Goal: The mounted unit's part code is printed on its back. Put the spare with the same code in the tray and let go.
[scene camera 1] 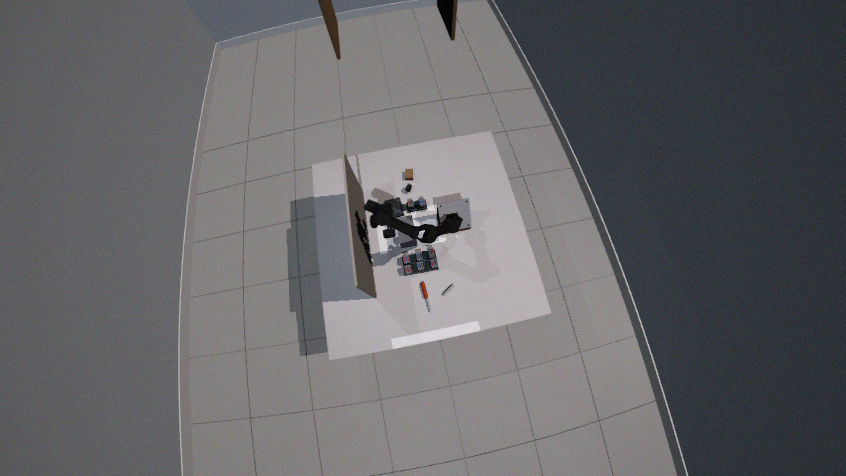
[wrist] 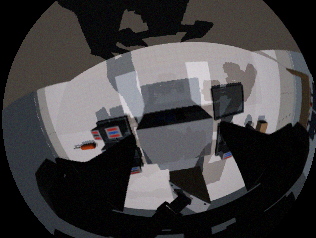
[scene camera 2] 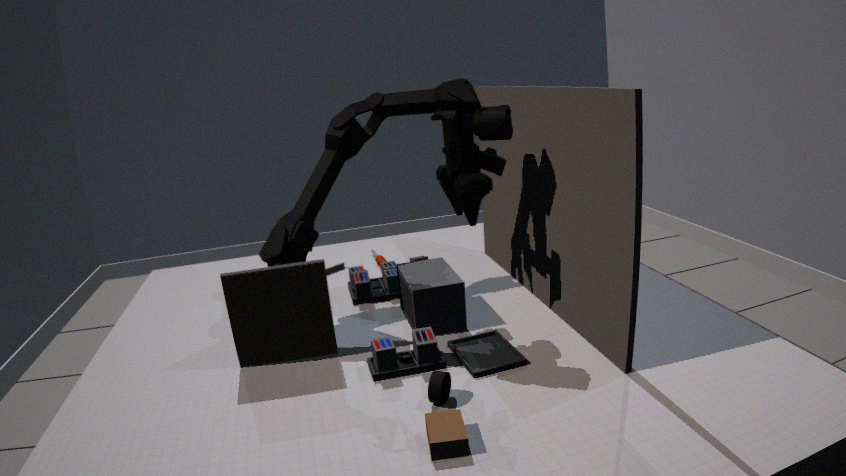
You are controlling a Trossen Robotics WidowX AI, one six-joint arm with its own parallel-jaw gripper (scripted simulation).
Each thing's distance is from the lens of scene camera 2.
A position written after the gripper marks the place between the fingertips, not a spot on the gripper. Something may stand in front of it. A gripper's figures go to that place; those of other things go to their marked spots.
gripper [scene camera 2: 466, 220]: 1.08 m
rack [scene camera 2: 407, 364]: 0.94 m
